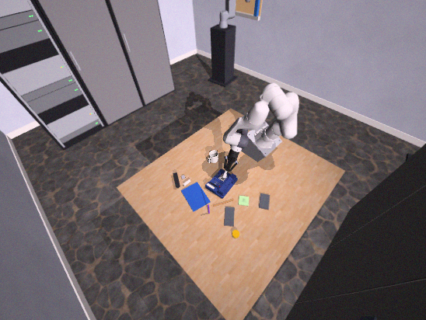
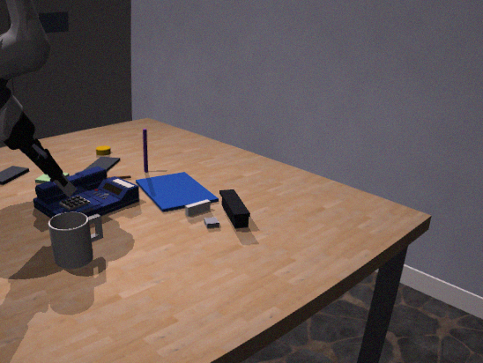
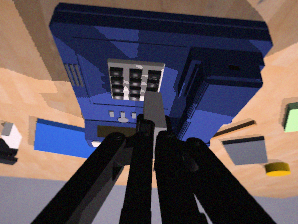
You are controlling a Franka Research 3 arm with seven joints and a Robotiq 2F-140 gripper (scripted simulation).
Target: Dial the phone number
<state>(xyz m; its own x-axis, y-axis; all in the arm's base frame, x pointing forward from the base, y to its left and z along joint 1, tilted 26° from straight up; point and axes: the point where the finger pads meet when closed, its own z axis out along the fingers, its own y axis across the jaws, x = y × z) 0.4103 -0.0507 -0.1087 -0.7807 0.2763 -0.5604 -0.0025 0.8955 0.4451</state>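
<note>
The handset is 60 mm to the left of my hand, 50 mm ahead of it and 30 mm below it. The rest, counted from my hand: blue folder: 280 mm ahead, 100 mm to the right, 70 mm below; then grey mug: 200 mm to the right, 100 mm behind, 40 mm below; then wooden pencil: 190 mm ahead, 120 mm to the left, 70 mm below.
</note>
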